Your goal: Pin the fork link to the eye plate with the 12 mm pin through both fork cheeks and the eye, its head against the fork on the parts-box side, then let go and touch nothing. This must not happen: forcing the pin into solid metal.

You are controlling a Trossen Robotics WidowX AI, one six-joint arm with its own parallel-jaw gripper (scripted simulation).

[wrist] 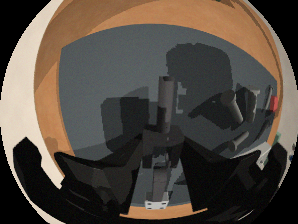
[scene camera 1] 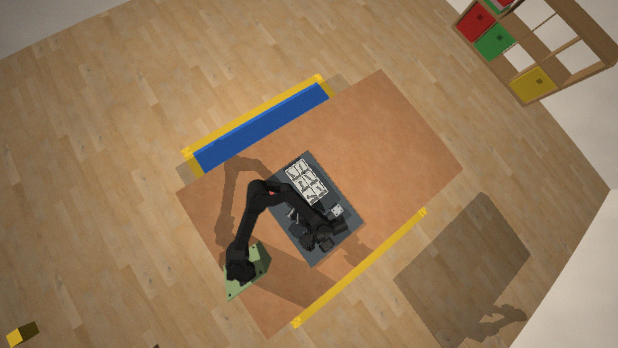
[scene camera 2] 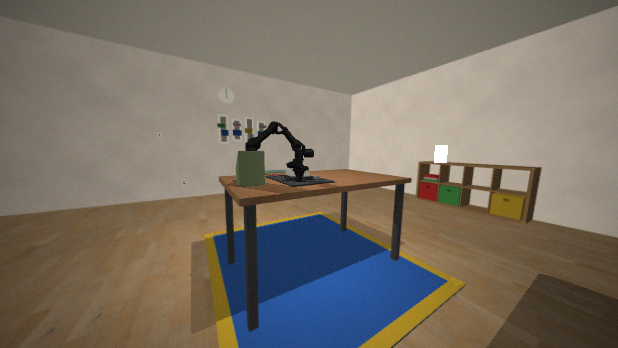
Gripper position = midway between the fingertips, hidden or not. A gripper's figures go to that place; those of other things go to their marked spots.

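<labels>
There is a dark grey work mat [wrist: 108,81], and it lies 0.10 m from the lens. My gripper [wrist: 161,138] is likewise 0.10 m from the lens.
</labels>
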